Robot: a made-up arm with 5 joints. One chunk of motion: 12 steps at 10 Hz.
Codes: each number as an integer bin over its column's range. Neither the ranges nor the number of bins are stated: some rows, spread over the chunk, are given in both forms.
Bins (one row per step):
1: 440 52 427 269 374
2: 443 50 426 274 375
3: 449 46 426 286 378
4: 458 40 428 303 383
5: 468 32 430 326 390
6: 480 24 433 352 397
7: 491 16 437 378 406
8: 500 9 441 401 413
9: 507 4 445 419 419
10: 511 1 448 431 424
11: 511 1 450 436 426
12: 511 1 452 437 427
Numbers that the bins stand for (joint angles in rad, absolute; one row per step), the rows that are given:
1: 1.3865 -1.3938 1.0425 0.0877 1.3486
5: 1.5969 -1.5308 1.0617 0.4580 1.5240
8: 1.8373 -1.6884 1.1321 0.9453 1.7760
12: 1.9200 -1.7432 1.2024 1.1792 1.9295
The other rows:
2: 1.4090 -1.4075 1.0361 0.1202 1.3596
3: 1.4541 -1.4349 1.0361 0.1982 1.3925
4: 1.5217 -1.4760 1.0489 0.3086 1.4473
6: 1.6870 -1.5856 1.0809 0.6270 1.6007
7: 1.7697 -1.6404 1.1065 0.7959 1.6993
9: 1.8899 -1.7226 1.1577 1.0623 1.8418
10: 1.9200 -1.7432 1.1768 1.1402 1.8966
11: 1.9200 -1.7432 1.1896 1.1727 1.9185

